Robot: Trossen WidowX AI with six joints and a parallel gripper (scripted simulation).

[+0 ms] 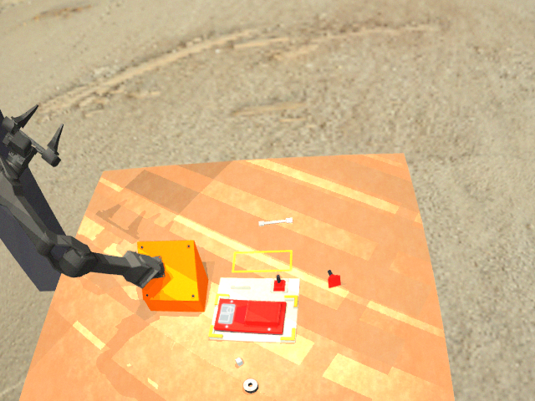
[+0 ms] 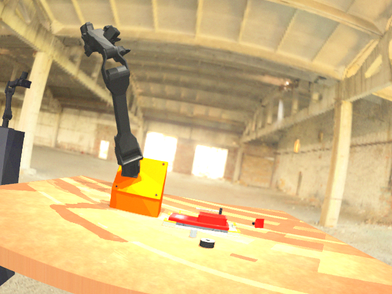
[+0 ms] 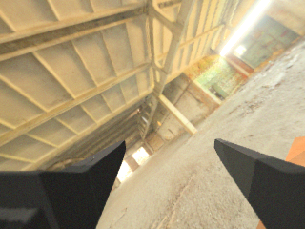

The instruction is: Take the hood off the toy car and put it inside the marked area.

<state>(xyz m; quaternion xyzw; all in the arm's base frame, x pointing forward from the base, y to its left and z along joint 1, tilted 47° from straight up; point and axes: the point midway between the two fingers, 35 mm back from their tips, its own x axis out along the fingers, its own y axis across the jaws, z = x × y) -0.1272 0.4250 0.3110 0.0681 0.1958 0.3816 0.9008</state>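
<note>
My gripper tip is 63 cm above the red hood panel, 46 cm short of it and 21 cm to the left of it. Round my gripper tip: white rod 66 cm below, 51 cm ahead, 18 cm to the left; then ring 66 cm below, 43 cm to the right, 41 cm ahead.
</note>
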